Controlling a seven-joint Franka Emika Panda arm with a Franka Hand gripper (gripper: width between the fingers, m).
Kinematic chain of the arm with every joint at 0, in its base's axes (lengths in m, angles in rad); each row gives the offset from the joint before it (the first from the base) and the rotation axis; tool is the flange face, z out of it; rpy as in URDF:
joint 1: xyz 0 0 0.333 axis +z
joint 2: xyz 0 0 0 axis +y
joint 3: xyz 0 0 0.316 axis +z
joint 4: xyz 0.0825 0 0 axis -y
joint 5: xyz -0.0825 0 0.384 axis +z
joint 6: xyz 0 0 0 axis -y
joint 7: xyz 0.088 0 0 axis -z
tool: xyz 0 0 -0.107 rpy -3.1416 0 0
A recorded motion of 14 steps. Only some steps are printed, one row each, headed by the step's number.
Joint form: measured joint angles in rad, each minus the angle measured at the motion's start. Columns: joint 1, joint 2, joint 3, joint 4, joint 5, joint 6, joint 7.
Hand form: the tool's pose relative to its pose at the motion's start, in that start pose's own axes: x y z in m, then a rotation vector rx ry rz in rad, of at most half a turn. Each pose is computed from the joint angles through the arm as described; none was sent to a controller.
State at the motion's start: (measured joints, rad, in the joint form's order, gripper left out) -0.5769 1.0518 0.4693 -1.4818 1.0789 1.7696 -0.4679
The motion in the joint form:
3: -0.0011 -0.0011 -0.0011 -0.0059 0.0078 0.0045 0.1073
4: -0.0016 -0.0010 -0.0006 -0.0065 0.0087 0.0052 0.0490
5: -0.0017 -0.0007 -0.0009 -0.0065 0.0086 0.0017 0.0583
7: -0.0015 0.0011 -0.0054 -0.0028 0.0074 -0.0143 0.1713
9: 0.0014 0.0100 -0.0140 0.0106 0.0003 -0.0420 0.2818
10: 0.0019 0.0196 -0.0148 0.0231 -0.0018 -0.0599 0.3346
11: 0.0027 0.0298 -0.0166 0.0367 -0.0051 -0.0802 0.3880
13: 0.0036 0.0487 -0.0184 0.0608 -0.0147 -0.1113 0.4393
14: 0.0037 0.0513 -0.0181 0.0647 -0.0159 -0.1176 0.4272
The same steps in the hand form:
3: -0.0004 0.0016 -0.0004 0.0048 0.0063 0.1136
4: -0.0004 0.0017 -0.0004 0.0056 0.0073 0.0559
5: -0.0008 0.0018 -0.0003 0.0070 0.0043 0.0655
7: -0.0014 0.0023 -0.0015 0.0106 -0.0068 0.1786
9: -0.0013 0.0044 -0.0031 0.0108 -0.0276 0.2876
10: -0.0005 0.0049 -0.0033 0.0167 -0.0420 0.3378
11: 0.0003 0.0058 -0.0037 0.0209 -0.0584 0.3885
13: 0.0018 0.0080 -0.0045 0.0242 -0.0846 0.4345
14: 0.0019 0.0078 -0.0043 0.0262 -0.0900 0.4210

